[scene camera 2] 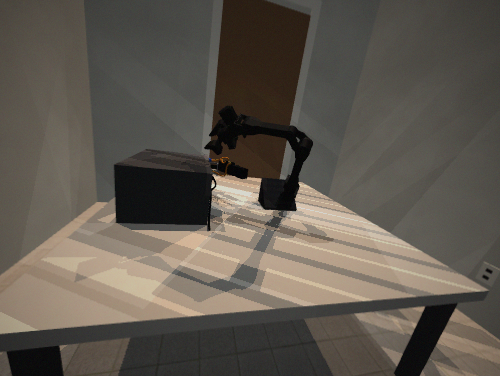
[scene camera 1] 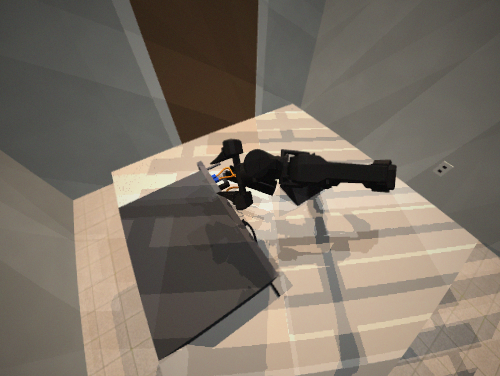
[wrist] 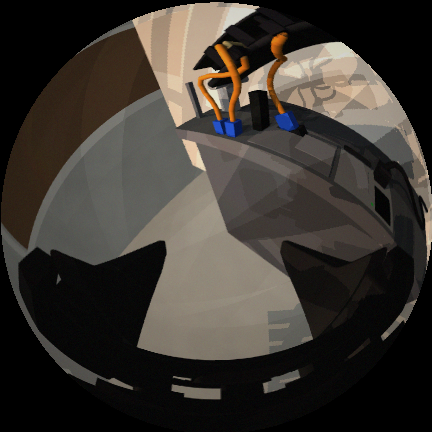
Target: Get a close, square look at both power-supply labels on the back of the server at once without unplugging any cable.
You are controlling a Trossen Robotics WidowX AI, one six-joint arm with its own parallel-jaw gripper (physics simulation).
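Pixels of known places: gripper, between the fingertips: (scene camera 2: 207, 141) (scene camera 1: 214, 178) (wrist: 224, 247); arm's base, origin of its link: (scene camera 2: 286, 196).
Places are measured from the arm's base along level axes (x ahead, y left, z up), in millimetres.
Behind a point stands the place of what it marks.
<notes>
The dark server (scene camera 1: 175, 260) {x 653, y -21, z 148 mm} (scene camera 2: 160, 197) {x 641, y 162, z 43 mm} (wrist: 255, 185) {x 478, y -161, z 148 mm} stands on the table. In the wrist view its back face is seen at a steep slant along the upper right. Orange cables (scene camera 1: 227, 173) {x 352, y -196, z 122 mm} (scene camera 2: 227, 166) {x 325, y -118, z 120 mm} (wrist: 235, 95) {x 368, y -161, z 146 mm} end in blue plugs (wrist: 233, 128) {x 407, y -181, z 140 mm} at the back. A black cable (scene camera 1: 253, 231) {x 413, y 28, z 59 mm} (scene camera 2: 214, 183) {x 413, y 20, z 63 mm} loops out farther along. A dark square with a green dot (wrist: 382, 206) {x 440, y -10, z 123 mm} shows near the right edge. I cannot make out either power-supply label. My gripper (scene camera 1: 216, 178) {x 443, y -120, z 236 mm} (scene camera 2: 209, 140) {x 443, y -120, z 236 mm} (wrist: 224, 247) {x 443, y -120, z 236 mm} is open and empty, above the cabled end of the server's back.
A dark block (scene camera 2: 236, 170) {x 290, y -67, z 113 mm} (wrist: 267, 37) sits behind the server by the orange cables. A black upright piece (wrist: 258, 110) {x 393, y -163, z 114 mm} sticks out between the blue plugs. The arm's base (scene camera 2: 277, 195) {x 54, y -9, z 1 mm} stands on the table (scene camera 1: 400, 250) {x -26, y 459, z -63 mm} (scene camera 2: 325, 280) {x 187, y 551, z -63 mm}, right of the server in scene camera 2.
</notes>
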